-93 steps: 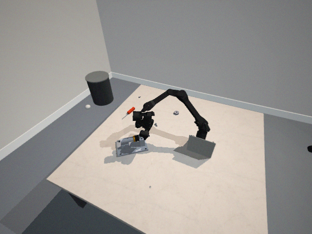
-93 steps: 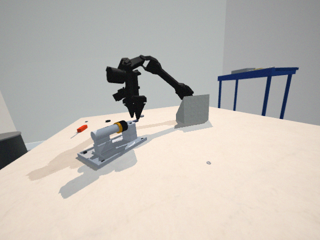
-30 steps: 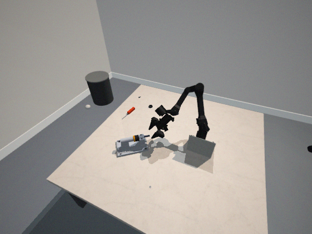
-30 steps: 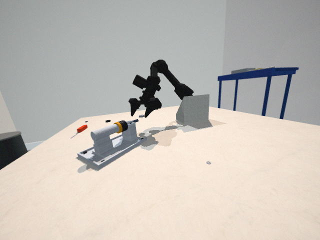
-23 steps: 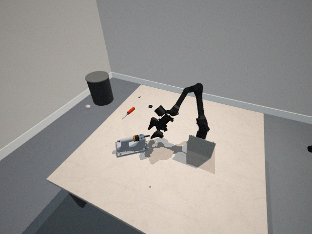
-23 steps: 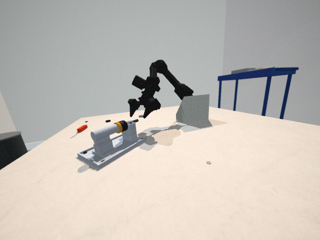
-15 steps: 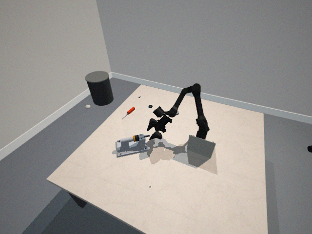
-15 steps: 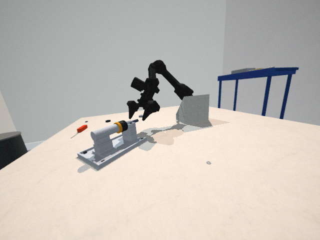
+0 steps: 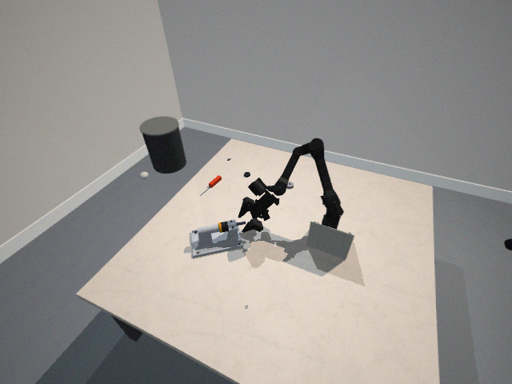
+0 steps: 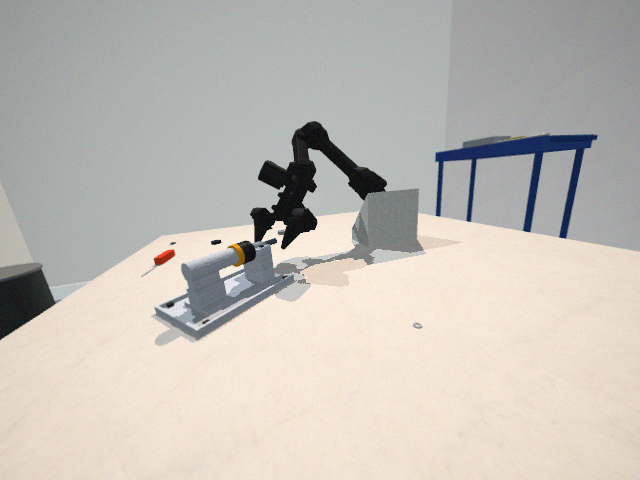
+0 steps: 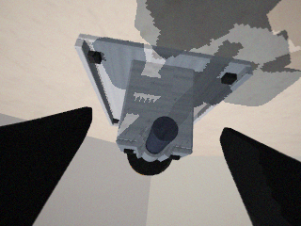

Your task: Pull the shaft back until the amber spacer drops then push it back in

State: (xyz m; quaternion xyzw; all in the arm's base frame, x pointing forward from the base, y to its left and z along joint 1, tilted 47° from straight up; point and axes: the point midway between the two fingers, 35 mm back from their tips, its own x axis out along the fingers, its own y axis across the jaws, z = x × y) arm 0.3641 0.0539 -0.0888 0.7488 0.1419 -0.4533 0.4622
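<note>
Now: the thin dark shaft 4 cm to the left of my gripper tip, 4 cm ahead of it and 1 cm above it. Round my gripper tip: black spacer: 6 cm ahead, 5 cm to the left, 1 cm above; red-handled screwdriver: 33 cm ahead, 24 cm to the right, 6 cm below; amber spacer: 7 cm ahead, 6 cm to the left, 1 cm above.
</note>
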